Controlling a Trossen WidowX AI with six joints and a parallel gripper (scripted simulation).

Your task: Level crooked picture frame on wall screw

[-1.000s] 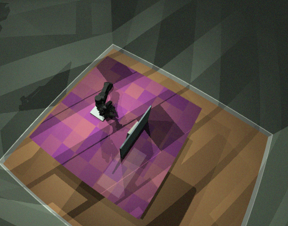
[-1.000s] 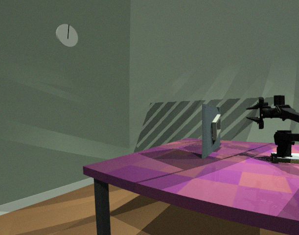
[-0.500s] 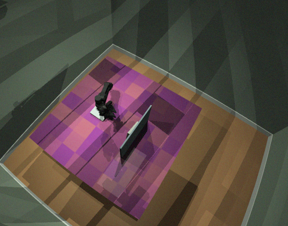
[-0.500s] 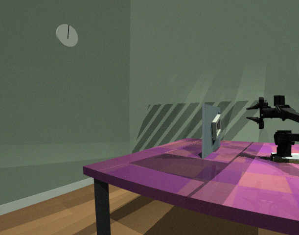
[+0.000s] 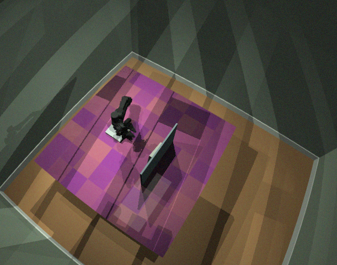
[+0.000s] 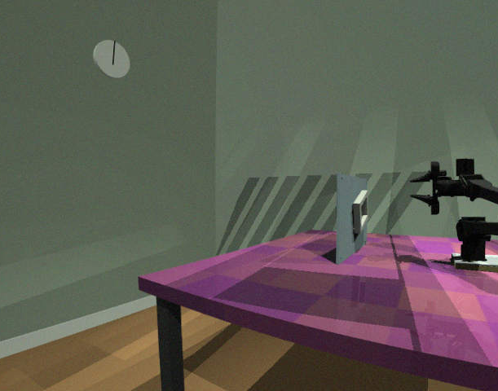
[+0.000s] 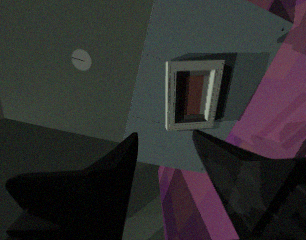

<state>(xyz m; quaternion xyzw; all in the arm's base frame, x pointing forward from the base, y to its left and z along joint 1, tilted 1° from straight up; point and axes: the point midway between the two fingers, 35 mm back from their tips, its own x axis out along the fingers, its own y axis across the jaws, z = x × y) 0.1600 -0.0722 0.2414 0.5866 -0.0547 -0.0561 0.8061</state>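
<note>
Right now my gripper tip is 19 cm short of the picture frame, 9 cm above it and 5 cm to the left of it. Round my gripper tip: wall panel: 20 cm ahead, 10 cm below, 3 cm to the right.
</note>
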